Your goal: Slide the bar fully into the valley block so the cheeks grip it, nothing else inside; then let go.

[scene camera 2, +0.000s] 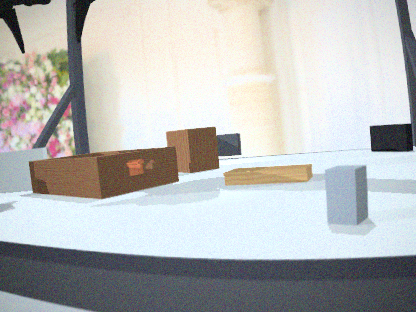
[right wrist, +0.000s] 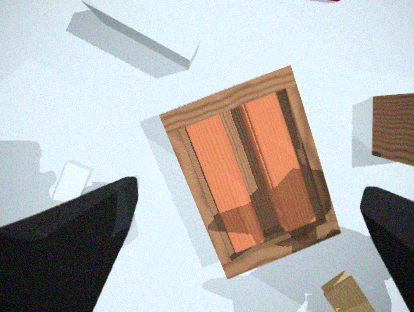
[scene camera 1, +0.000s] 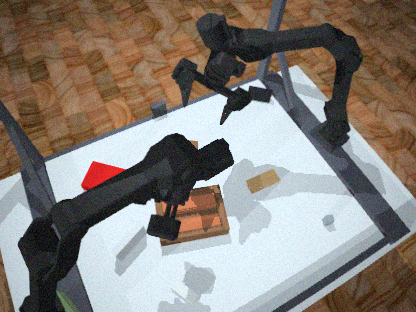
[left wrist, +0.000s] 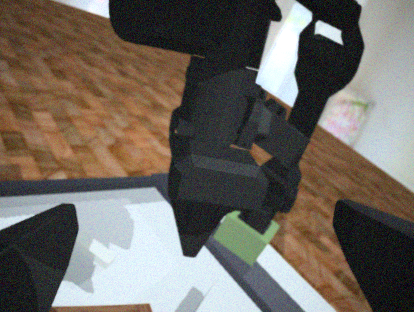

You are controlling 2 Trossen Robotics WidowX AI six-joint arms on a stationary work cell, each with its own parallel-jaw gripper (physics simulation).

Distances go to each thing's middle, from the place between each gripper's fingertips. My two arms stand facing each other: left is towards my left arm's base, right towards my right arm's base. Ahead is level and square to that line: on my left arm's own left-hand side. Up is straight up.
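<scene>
Counting from my right hand, I find the pale wooden bar (scene camera 2: 303,172) 3 cm ahead, 32 cm to the left and 22 cm below. The dark block (scene camera 2: 384,138) is a good way behind that right hand, far to the left of it and some way below it. As for the small grey cube (scene camera 2: 346,185), it is well ahead of my right hand, a long way to the left of it and a fair way below it.
From my left hand, the pale wooden bar is 11 cm ahead, 17 cm to the left and 34 cm below. The small grey cube is far ahead of my left hand, a good bit to the left of it and well below it, while the dark block is some way behind the same left hand, far to the left of it and a long way below it.
</scene>
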